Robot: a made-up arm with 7 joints. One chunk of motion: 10 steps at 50 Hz.
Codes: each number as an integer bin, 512 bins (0 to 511) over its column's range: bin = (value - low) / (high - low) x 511, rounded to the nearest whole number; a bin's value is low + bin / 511 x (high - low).
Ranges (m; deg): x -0.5..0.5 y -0.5..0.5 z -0.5..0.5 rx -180..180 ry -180..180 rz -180..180
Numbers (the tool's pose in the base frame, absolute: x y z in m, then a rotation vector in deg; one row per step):
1: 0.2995 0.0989 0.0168 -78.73 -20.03 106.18
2: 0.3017 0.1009 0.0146 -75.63 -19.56 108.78
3: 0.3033 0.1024 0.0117 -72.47 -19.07 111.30
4: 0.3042 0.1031 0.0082 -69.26 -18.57 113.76
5: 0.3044 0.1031 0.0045 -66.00 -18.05 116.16
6: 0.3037 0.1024 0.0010 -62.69 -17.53 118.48
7: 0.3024 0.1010 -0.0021 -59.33 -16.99 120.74
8: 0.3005 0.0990 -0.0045 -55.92 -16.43 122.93
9: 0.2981 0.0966 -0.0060 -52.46 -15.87 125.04
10: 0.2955 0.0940 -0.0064 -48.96 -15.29 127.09
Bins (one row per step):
1: 409 306 264 144 227 406
2: 410 307 263 148 228 410
3: 410 308 261 153 228 413
4: 411 308 260 157 229 417
5: 411 308 258 162 230 420
6: 411 308 256 167 231 424
7: 410 307 254 171 231 427
8: 409 306 253 176 232 430
9: 408 305 252 181 233 433
10: 407 304 252 186 234 436

